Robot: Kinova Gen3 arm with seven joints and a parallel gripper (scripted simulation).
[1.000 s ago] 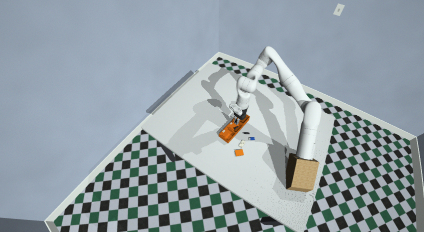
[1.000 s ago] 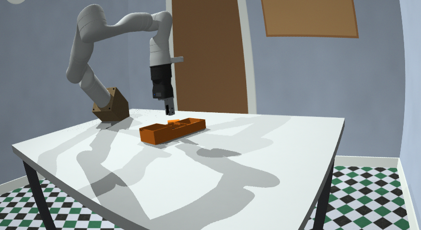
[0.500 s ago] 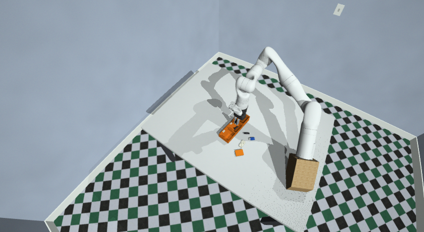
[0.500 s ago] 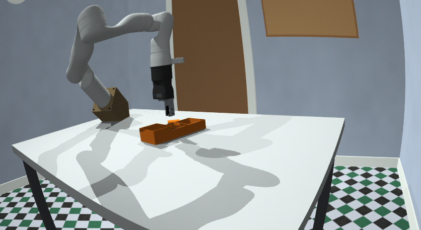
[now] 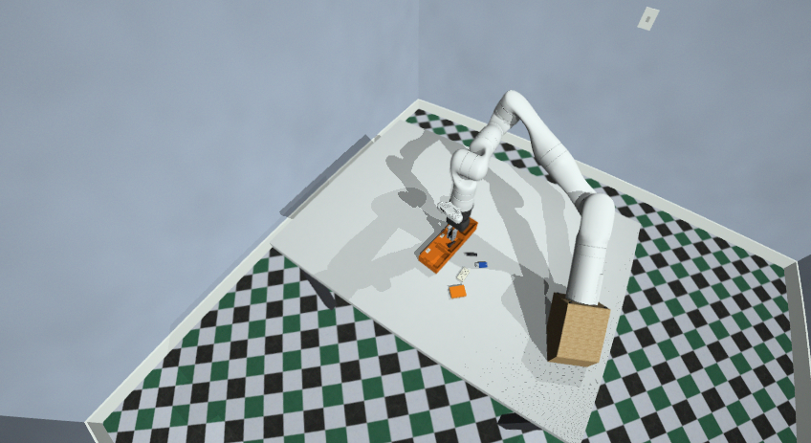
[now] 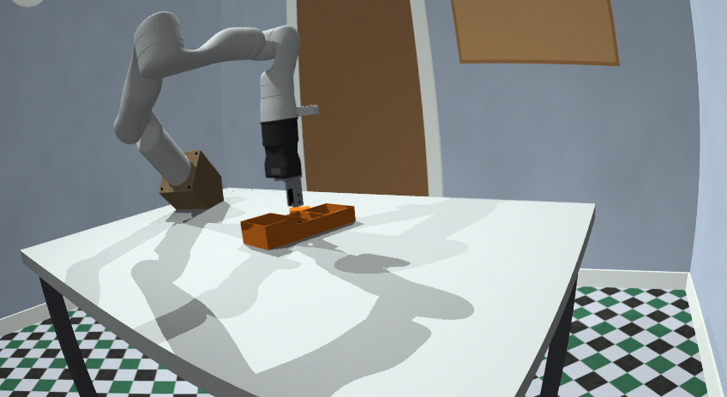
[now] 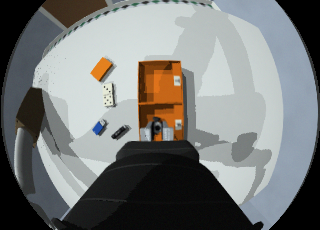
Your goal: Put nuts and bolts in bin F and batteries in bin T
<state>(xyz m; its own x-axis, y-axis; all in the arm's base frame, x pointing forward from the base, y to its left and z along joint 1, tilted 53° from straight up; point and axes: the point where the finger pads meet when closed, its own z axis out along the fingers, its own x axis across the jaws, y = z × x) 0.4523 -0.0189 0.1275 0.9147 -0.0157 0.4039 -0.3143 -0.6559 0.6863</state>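
Right now the orange bin is 1 cm ahead of my hand and 5 cm below it. Round my hand: bolt: 6 cm below; grey nut: 2 cm below; black cylinder: 9 cm behind, 1 cm to the left, 7 cm below.
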